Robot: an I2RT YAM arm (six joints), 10 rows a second.
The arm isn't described. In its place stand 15 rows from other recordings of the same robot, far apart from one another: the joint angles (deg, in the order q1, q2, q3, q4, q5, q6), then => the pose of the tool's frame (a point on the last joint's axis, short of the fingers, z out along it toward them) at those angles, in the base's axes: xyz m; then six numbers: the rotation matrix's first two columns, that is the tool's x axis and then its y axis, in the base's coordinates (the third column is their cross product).
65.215 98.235 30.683 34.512 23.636 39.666 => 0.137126, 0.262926, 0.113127, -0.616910, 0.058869, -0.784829, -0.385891, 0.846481, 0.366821
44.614 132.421 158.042 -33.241 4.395 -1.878 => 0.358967, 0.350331, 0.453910, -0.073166, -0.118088, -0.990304, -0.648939, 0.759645, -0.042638
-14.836 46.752 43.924 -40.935 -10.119 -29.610 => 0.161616, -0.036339, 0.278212, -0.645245, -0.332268, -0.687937, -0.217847, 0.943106, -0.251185
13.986 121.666 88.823 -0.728 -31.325 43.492 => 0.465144, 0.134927, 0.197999, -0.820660, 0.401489, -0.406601, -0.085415, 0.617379, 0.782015
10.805 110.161 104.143 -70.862 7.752 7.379 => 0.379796, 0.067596, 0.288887, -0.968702, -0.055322, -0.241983, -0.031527, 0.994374, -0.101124
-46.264 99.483 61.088 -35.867 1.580 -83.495 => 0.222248, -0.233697, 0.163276, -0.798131, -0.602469, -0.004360, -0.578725, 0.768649, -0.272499
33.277 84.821 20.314 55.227 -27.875 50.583 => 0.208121, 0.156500, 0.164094, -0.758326, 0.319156, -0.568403, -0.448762, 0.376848, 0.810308
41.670 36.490 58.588 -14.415 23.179 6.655 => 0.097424, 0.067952, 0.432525, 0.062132, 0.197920, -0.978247, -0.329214, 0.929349, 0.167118
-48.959 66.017 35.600 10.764 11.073 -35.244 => 0.163549, -0.198283, 0.245773, -0.676022, -0.085949, -0.731852, 0.574081, 0.561229, -0.596198
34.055 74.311 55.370 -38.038 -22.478 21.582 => 0.206190, 0.155794, 0.255263, -0.899798, -0.197936, -0.388825, -0.386159, 0.776101, 0.498546
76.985 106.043 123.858 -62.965 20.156 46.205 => 0.098343, 0.370994, 0.423143, -0.731202, -0.154540, -0.664425, -0.479883, 0.808773, 0.339998
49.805 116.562 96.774 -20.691 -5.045 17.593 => 0.302335, 0.362680, 0.252092, -0.642403, -0.293804, -0.707812, -0.639821, 0.713995, 0.284324
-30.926 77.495 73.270 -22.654 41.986 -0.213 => 0.246139, -0.175224, 0.367606, -0.391153, 0.231120, -0.890833, 0.892410, 0.331844, -0.305751
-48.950 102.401 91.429 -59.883 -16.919 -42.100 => 0.246907, -0.267758, 0.281532, -0.902007, 0.059124, -0.427655, 0.072896, 0.997213, -0.015886
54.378 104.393 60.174 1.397 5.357 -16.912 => 0.225964, 0.309662, 0.166961, -0.154940, -0.713520, -0.683288, -0.851333, 0.447336, -0.274083
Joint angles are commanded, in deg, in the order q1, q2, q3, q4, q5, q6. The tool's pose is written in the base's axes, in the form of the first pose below.
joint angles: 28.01 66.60 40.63 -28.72 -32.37 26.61
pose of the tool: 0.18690, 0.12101, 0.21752, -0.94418, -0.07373, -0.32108, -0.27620, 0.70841, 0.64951
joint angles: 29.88 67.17 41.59 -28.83 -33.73 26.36
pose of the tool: 0.18503, 0.12911, 0.22090, -0.94017, -0.11430, -0.32097, -0.30924, 0.68176, 0.66301
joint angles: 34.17 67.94 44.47 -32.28 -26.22 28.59
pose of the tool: 0.18071, 0.14169, 0.22807, -0.94008, -0.11929, -0.31942, -0.29580, 0.75127, 0.59000
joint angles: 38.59 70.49 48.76 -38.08 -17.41 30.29
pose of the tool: 0.17777, 0.15549, 0.23405, -0.94289, -0.13670, -0.30378, -0.27471, 0.83490, 0.47695
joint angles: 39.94 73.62 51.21 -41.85 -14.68 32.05
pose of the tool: 0.17976, 0.16229, 0.23118, -0.95971, -0.13405, -0.24696, -0.23140, 0.87563, 0.42394
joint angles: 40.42 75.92 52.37 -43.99 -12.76 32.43
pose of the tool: 0.18209, 0.16541, 0.22621, -0.96741, -0.13691, -0.21300, -0.21067, 0.90187, 0.37716
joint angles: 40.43 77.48 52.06 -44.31 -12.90 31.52
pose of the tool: 0.18321, 0.16654, 0.21828, -0.96997, -0.15691, -0.18584, -0.21576, 0.90780, 0.35965
